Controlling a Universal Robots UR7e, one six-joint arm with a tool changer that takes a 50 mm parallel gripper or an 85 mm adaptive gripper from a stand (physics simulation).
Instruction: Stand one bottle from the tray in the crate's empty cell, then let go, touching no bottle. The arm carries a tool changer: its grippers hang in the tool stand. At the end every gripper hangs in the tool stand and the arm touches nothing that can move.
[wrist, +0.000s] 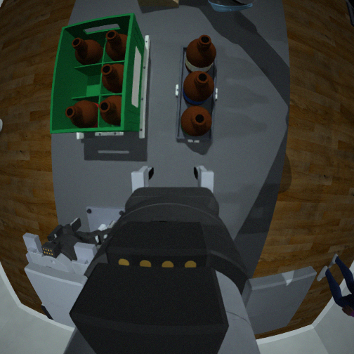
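Observation:
The green crate (59, 107) stands at the upper left with several brown bottles. Its middle left cell (93, 86) is empty; the other cells hold bottles. The dark tray (179, 117) lies to the right of the crate and holds a row of three brown bottles: a far one (201, 52) with a cream band, a middle one (199, 86) with a blue band and a near one (195, 121). My gripper (173, 176) is open, its two light fingers apart with no object between them. In the view it lies below the tray and crate. The lower bodies of the bottles are partly hidden.
The tool stand (56, 286) is at the lower left, with a dark gripper (75, 235) at it; another light part (282, 295) shows at the lower right. A white rail (145, 95) runs along the crate's right side. A tan box (158, 4) and a blue bowl (231, 6) are at the top.

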